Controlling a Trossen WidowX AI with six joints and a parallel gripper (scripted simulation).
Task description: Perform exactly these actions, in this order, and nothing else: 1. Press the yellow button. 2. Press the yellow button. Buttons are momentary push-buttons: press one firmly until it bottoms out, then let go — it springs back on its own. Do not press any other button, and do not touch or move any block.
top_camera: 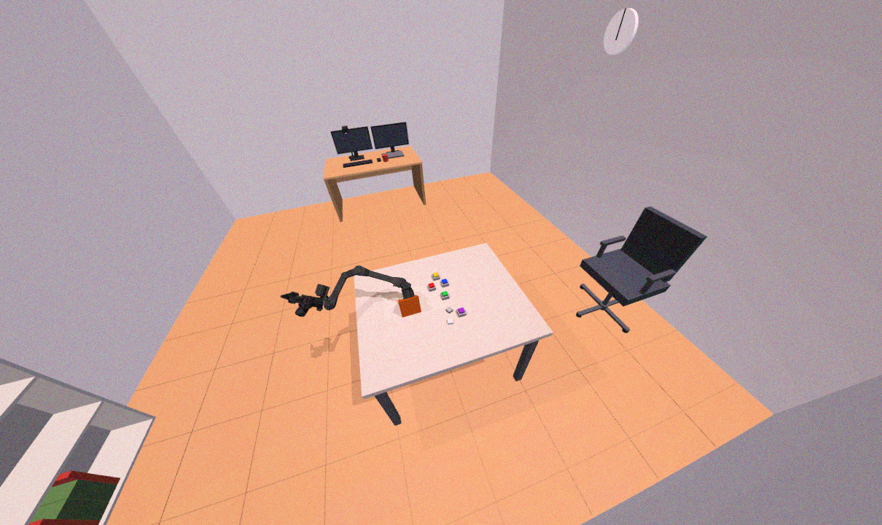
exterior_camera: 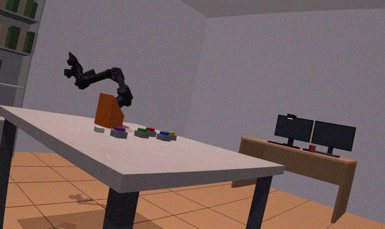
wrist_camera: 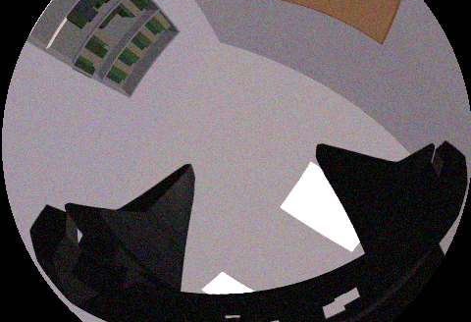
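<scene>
My gripper tip is now 820 mm short of the yellow button, 280 mm to the right of it and 340 mm above it. Also, from my gripper tip: red button 770 mm ahead, 190 mm to the left, 340 mm below; then blue button 860 mm ahead, 200 mm to the left, 340 mm below; then green button 840 mm ahead, 90 mm to the left, 340 mm below.
</scene>
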